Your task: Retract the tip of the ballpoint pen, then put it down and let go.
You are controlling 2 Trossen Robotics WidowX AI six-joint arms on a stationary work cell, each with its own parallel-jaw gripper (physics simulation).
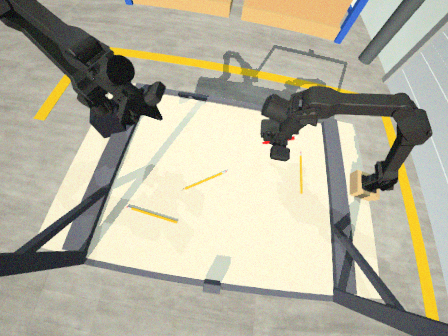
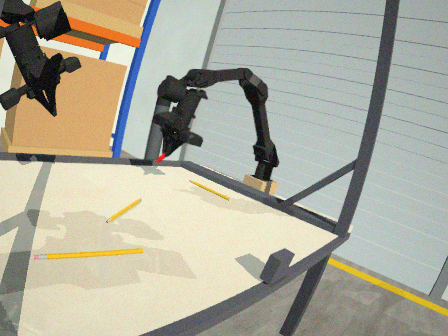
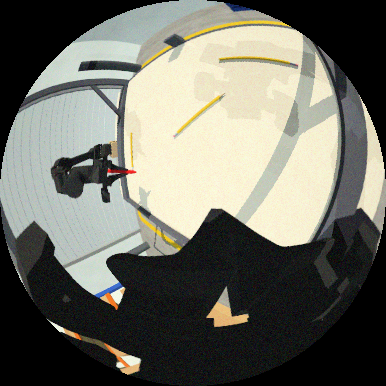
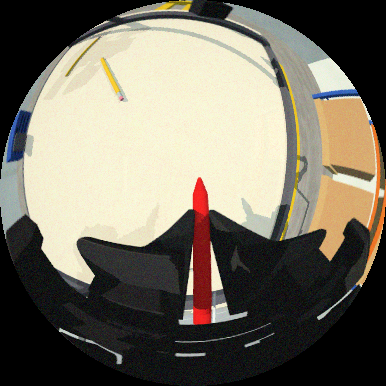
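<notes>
My right gripper [image 1: 279, 143] [image 2: 171, 147] [image 4: 200, 214] is shut on a red ballpoint pen [image 1: 265, 142] [image 2: 160, 157] [image 3: 122, 172] [image 4: 200, 230]. It holds the pen in the air over the far right part of the cream table [image 1: 243, 240] [image 2: 223, 233], near the back edge. The pen's pointed end sticks out past the fingertips, slanting down; I cannot tell whether the writing tip is out. My left gripper [image 1: 154, 113] [image 3: 215, 213] is shut and empty, high over the far left corner, far from the pen.
Three yellow pencils lie on the table: one near the middle [image 1: 205, 179] [image 2: 123, 210] [image 3: 198, 114] [image 4: 112, 79], one at the left front [image 1: 153, 214] [image 2: 99, 253] [image 3: 257, 59], one at the right [image 1: 301, 173] [image 2: 209, 190]. A wooden block [image 1: 357, 185] [image 2: 260, 183] carries the right arm's base. A grey frame [image 1: 333, 187] borders the table.
</notes>
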